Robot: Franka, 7 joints.
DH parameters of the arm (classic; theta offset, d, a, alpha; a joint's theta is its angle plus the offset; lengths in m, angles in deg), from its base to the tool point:
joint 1: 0 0.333 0 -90
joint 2: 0 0 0 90
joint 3: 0 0.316 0.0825 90
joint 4: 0 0 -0.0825 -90
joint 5: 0 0.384 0 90
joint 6: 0 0 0.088 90
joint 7: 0 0.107 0 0
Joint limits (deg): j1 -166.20..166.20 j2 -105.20..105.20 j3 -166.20..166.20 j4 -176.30..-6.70 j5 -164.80..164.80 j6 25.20..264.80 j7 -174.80..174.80
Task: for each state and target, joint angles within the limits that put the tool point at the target. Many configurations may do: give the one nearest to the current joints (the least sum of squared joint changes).
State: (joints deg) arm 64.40 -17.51 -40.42 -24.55 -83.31 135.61 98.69
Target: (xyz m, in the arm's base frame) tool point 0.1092 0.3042 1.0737
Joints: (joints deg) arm 83.68 -15.91 -9.53 -63.17 -84.51 144.58 98.69
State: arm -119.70 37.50 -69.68 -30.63 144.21 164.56 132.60
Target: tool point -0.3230 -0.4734 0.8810
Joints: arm -96.81 39.40 -67.03 -21.23 146.44 194.46 132.60
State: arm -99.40 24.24 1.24 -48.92 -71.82 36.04 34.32
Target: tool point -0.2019 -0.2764 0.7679
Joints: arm -104.91 -11.28 -2.93 -83.61 -55.72 25.20 34.32
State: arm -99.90 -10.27 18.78 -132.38 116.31 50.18 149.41
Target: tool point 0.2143 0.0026 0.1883
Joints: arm -72.90 21.27 28.50 -176.30 90.39 72.25 149.41
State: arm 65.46 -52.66 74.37 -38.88 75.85 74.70 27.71
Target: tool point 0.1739 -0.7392 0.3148
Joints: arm 110.77 -81.77 85.75 -10.24 83.97 66.06 27.71
